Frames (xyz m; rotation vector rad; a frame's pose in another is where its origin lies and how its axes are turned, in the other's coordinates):
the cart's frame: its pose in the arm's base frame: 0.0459 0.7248 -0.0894 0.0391 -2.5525 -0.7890
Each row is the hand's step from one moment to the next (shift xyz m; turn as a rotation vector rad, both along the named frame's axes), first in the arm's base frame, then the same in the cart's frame.
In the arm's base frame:
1: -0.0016 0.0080 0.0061 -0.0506 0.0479 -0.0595
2: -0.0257 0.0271 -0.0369 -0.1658 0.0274 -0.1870
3: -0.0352 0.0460 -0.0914 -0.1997 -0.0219 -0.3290
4: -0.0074 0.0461 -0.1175 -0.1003 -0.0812 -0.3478
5: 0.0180 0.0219 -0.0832 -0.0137 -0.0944 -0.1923
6: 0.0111 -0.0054 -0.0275 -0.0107 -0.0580 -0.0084
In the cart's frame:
1: 0.0027 0.0098 0.0005 0.0122 0.0024 0.0908
2: 0.0029 -0.0001 0.0524 0.0641 -0.0959 0.2234
3: -0.0148 -0.0148 0.1062 0.0420 -0.2174 0.3155
4: -0.0506 -0.0258 0.1130 -0.0451 -0.2664 0.2542
5: -0.0548 -0.0247 0.0641 -0.0542 -0.1842 0.0960
6: -0.0207 -0.0182 0.0123 0.0153 -0.0541 -0.0197

